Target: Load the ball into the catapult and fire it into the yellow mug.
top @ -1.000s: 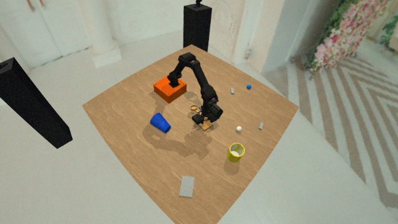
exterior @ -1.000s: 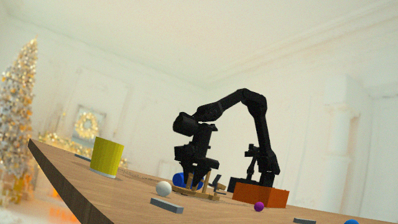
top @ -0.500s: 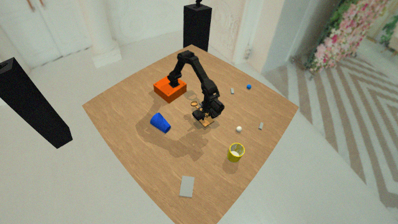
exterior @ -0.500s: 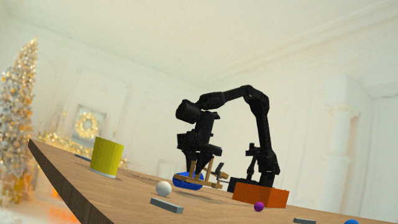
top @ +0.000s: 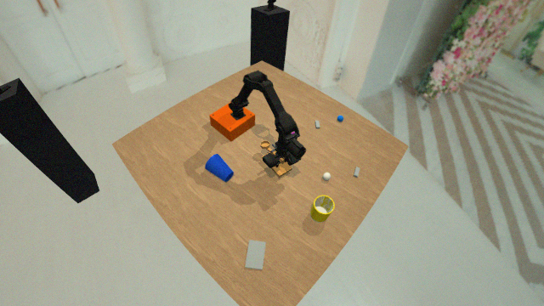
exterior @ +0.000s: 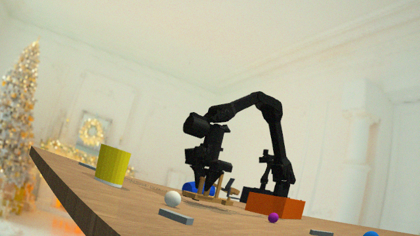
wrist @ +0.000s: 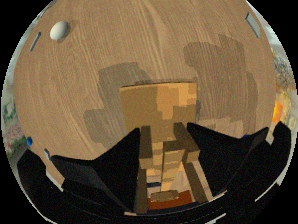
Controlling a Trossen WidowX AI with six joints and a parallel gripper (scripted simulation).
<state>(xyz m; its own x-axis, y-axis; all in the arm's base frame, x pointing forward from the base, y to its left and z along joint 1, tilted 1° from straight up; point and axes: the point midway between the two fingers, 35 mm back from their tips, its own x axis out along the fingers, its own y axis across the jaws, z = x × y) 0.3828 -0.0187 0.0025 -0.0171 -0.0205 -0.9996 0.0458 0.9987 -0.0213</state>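
Now: gripper tip 210 mm to the right of the purple ball, 120 mm past it and 40 mm above it. Round my gripper tip: yellow mug 300 mm ahead, 20 mm to the right, 20 mm below; wooden catapult 70 mm behind, 20 mm to the left, 20 mm above; white ball 180 mm ahead, 150 mm to the left, 30 mm below.
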